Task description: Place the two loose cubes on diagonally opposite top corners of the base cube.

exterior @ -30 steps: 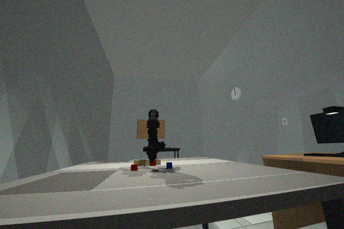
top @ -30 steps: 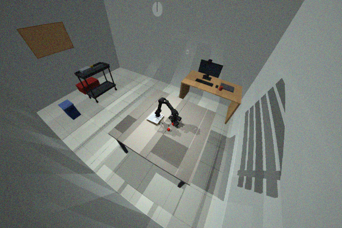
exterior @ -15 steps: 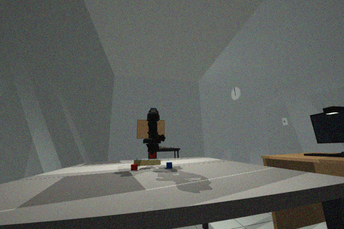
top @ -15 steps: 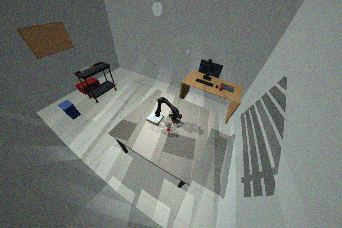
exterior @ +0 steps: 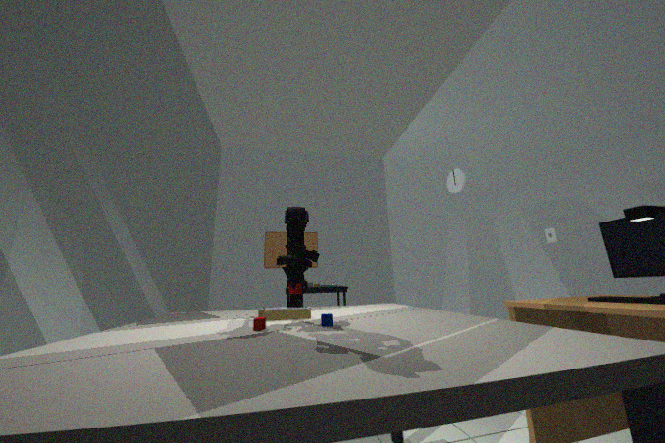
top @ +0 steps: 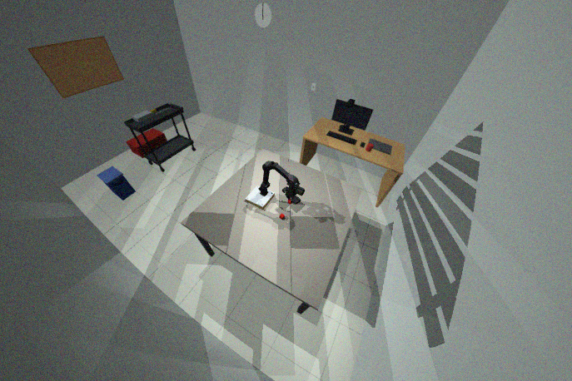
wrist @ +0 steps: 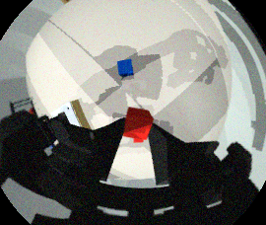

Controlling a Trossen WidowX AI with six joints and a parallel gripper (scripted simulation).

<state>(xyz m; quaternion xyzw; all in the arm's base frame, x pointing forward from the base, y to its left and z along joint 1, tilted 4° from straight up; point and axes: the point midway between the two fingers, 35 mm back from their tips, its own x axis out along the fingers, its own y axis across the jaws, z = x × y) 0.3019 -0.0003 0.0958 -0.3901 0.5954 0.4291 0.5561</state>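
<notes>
My gripper tip is 110 mm above the blue cube, 100 mm to the right of it and 10 mm past it.
</notes>
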